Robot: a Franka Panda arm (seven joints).
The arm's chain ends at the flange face. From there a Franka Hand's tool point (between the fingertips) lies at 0.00 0.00 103.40 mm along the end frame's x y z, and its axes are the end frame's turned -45 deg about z.
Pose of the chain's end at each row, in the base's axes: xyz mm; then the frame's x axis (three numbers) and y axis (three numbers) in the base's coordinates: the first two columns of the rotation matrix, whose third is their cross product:
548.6, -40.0, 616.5, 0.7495, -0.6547, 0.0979, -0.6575, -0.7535, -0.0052
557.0, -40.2, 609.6, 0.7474, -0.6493, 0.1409, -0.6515, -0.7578, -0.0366
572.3, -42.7, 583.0, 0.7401, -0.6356, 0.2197, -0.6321, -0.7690, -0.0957
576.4, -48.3, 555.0, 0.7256, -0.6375, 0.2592, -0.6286, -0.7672, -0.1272
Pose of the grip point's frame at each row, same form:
556.6, -46.3, 513.6, 0.9949, 0.0699, 0.0729, 0.0651, -0.9957, 0.0655
570.5, -46.9, 507.3, 0.9892, 0.0767, 0.1255, 0.0678, -0.9950, 0.0738
596.1, -49.7, 482.6, 0.9703, 0.0943, 0.2230, 0.0764, -0.9932, 0.0877
605.3, -55.6, 456.0, 0.9576, 0.0917, 0.2732, 0.0686, -0.9933, 0.0933

